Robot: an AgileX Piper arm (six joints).
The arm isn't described. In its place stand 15 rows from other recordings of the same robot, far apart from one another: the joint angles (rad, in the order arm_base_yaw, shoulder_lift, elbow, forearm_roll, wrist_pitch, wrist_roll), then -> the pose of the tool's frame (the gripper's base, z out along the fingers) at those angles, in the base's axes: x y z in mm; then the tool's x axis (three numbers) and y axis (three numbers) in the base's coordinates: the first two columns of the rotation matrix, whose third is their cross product.
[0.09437 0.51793 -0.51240 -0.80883 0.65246 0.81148] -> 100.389 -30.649 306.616 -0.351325 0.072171 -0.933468 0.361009 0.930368 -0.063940
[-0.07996 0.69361 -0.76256 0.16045 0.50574 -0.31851] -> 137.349 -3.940 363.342 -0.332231 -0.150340 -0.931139 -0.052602 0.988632 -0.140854
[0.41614 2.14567 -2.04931 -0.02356 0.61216 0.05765] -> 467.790 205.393 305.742 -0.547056 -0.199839 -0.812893 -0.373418 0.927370 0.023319
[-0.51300 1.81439 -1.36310 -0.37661 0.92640 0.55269] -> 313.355 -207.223 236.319 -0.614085 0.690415 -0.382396 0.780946 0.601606 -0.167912
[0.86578 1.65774 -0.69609 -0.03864 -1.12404 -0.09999] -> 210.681 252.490 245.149 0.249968 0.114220 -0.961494 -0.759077 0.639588 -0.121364
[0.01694 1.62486 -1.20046 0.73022 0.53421 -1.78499] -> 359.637 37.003 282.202 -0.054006 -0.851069 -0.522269 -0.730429 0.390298 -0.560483
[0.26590 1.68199 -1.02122 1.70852 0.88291 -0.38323] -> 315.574 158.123 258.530 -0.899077 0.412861 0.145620 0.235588 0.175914 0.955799
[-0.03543 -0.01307 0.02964 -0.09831 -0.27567 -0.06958] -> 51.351 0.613 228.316 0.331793 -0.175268 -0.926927 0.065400 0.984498 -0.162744
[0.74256 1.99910 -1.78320 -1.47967 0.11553 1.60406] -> 370.600 325.955 340.927 -0.174768 0.007702 -0.984580 -0.570614 0.814131 0.107656
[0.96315 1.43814 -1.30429 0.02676 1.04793 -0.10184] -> 166.206 242.695 337.450 -0.432327 -0.776396 -0.458587 -0.868439 0.495392 -0.019998
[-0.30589 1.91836 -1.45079 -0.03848 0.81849 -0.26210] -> 386.933 -124.874 217.950 -0.939953 -0.001309 -0.341303 0.045296 0.990669 -0.128546
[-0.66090 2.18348 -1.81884 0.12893 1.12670 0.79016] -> 366.831 -271.846 195.210 -0.071217 0.997109 -0.026474 0.976409 0.075113 0.202443
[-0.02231 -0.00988 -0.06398 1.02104 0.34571 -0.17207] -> 48.876 25.209 218.563 -0.212767 0.705820 -0.675683 -0.163899 0.655938 0.736805
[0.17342 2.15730 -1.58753 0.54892 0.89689 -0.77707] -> 429.885 112.973 159.861 -0.763655 -0.505384 -0.401769 -0.622993 0.740142 0.253119
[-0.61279 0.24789 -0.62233 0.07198 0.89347 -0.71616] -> 29.912 -14.796 323.176 -0.598560 -0.338038 -0.726262 0.204827 0.811887 -0.546704
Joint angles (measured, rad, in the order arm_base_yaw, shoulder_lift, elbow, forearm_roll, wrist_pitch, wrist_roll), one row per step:
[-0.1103, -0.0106, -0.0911, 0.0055, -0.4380, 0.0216]
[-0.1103, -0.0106, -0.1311, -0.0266, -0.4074, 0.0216]
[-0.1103, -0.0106, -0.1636, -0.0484, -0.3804, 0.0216]
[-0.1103, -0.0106, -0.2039, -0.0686, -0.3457, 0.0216]
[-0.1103, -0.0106, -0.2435, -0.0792, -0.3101, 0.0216]
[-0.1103, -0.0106, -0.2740, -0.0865, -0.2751, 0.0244]
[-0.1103, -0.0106, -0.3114, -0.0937, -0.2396, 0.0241]
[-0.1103, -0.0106, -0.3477, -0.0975, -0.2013, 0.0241]
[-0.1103, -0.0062, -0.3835, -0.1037, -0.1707, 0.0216]
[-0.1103, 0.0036, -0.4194, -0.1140, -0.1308, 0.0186]
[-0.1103, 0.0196, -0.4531, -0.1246, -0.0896, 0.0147]
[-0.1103, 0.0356, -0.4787, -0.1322, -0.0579, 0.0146]
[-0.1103, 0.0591, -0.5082, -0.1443, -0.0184, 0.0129]
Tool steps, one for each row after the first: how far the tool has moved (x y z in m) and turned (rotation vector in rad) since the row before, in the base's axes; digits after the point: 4 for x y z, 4 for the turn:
[-0.0033, 0.0015, 0.0103, -0.0322, -0.0059, -0.0070]
[-0.0029, 0.0010, 0.0081, -0.0214, -0.0032, -0.0063]
[-0.0039, 0.0009, 0.0098, -0.0193, -0.0035, -0.0076]
[-0.0041, 0.0005, 0.0094, -0.0096, -0.0031, -0.0058]
[-0.0030, 0.0003, 0.0066, -0.0031, 0.0048, -0.0036]
[-0.0044, 0.0004, 0.0085, -0.0059, -0.0014, -0.0059]
[-0.0044, 0.0002, 0.0078, -0.0017, 0.0020, -0.0049]
[-0.0040, 0.0003, 0.0080, -0.0063, -0.0003, -0.0070]
[-0.0025, 0.0000, 0.0073, -0.0079, 0.0145, -0.0105]
[-0.0006, -0.0003, 0.0065, -0.0074, 0.0241, -0.0117]
[0.0004, -0.0004, 0.0048, -0.0022, 0.0222, -0.0074]
[0.0019, -0.0007, 0.0053, -0.0054, 0.0339, -0.0118]

